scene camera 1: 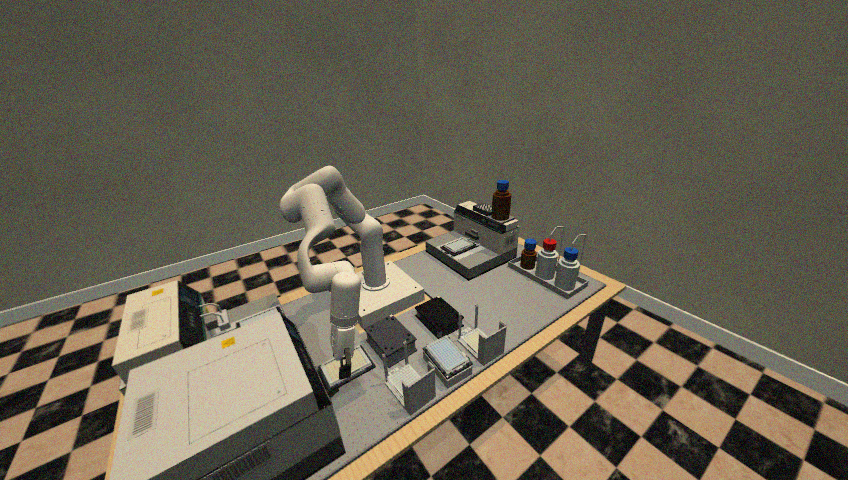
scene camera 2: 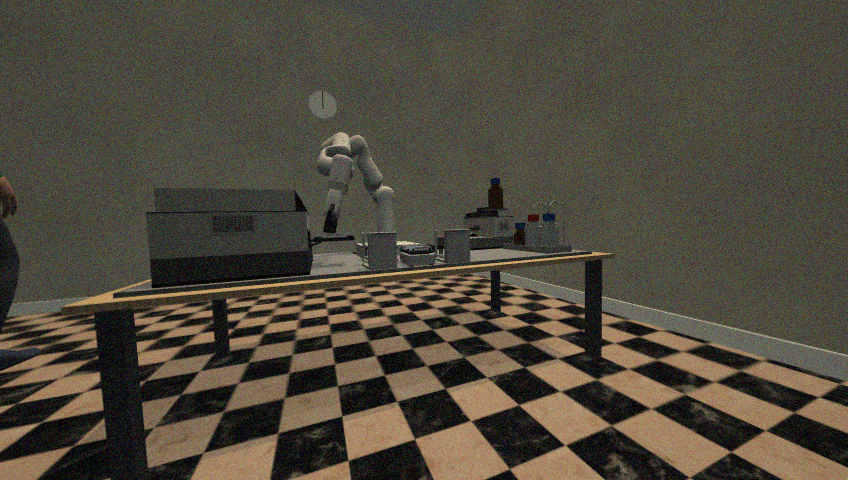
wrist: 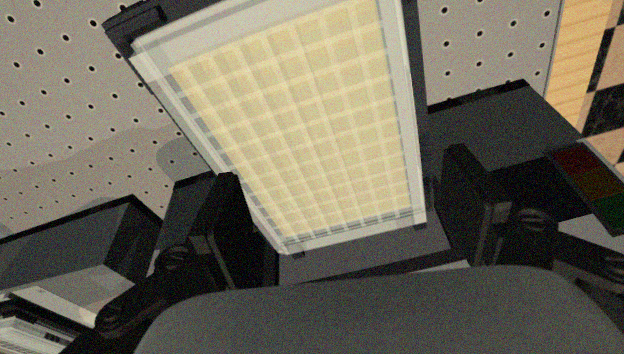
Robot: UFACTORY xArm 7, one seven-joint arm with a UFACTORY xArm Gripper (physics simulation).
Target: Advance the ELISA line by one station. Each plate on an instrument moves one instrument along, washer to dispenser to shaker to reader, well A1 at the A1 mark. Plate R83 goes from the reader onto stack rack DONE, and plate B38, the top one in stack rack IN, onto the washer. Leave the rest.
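A plate with yellow wells and a clear rim lies on the dark carrier in front of the large instrument. My gripper is open; its fingers stand either side of the plate's near end in the wrist view, with a gap at the right finger. A left rack holds a pale plate; a right rack holds a yellowish one. A plate with bluish wells sits on a low stand between them. Another plate lies on the back instrument. Plate labels are not readable.
A dark grey block and a black block stand between the arm base and the racks. A second tall instrument stands at the far left. Bottles with bent tubes stand in a tray at the right; a brown bottle tops the back instrument.
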